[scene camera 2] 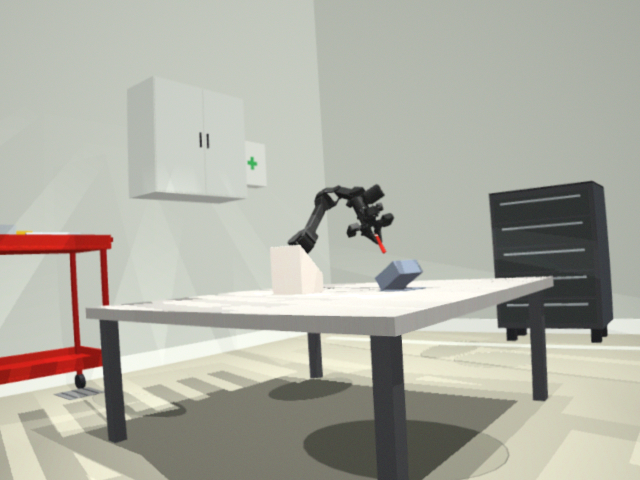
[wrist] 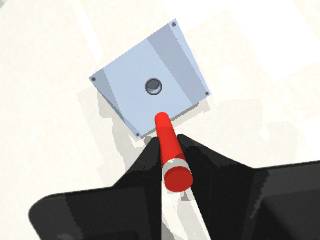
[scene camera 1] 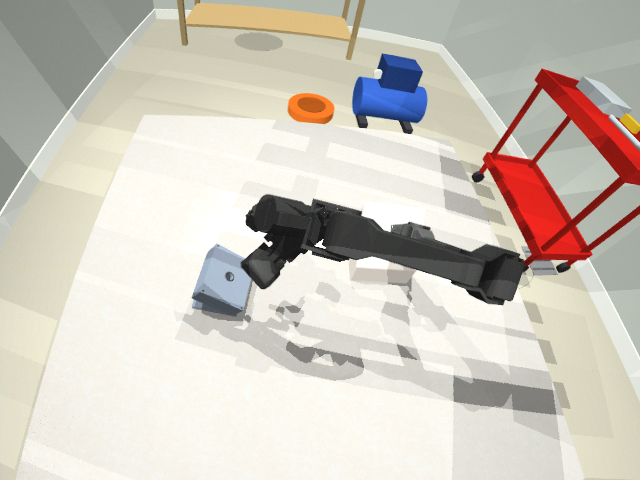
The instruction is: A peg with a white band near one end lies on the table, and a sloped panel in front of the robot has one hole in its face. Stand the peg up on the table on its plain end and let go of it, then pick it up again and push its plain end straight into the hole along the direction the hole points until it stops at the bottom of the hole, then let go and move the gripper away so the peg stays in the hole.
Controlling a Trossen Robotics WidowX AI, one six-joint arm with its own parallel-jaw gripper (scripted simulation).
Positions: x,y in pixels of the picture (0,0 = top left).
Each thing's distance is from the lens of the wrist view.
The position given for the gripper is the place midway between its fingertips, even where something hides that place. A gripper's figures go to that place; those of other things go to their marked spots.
gripper (wrist: 167,141): 0.12 m
peg (wrist: 177,176): 0.08 m
panel (wrist: 165,54): 0.22 m
The marked spots on the peg and the panel are 0.17 m apart.
